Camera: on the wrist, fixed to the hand. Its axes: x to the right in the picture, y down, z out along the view.
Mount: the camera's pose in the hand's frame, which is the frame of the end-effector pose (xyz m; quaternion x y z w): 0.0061 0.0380 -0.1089 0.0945 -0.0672 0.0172 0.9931
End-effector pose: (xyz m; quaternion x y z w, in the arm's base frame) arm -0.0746 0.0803 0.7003 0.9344 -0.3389 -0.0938 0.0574
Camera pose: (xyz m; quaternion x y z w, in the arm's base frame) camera -0.0703 0.0521 0.8122 -0.9212 0.3653 0.1229 0.0525
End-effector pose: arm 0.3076 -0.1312 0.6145 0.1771 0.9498 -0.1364 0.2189
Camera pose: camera 0.2775 -0.0586 0.6992 0.2037 0.9126 -0.2334 0.2668
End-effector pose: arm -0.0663 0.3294 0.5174 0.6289 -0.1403 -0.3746 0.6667
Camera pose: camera 0.0218 0.4024 0.5331 0.6600 -0.2304 -0.3896 0.5997
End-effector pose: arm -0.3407 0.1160 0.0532 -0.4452 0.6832 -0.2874 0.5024
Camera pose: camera -0.4561 0.1212 0.0546 -0.4022 0.6252 -0.3114 0.5919
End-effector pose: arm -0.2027 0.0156 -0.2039 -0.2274 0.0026 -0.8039 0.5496
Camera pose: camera -0.2111 -0.0316 -0.3090 -0.2279 -0.1064 -0.7739 0.5813
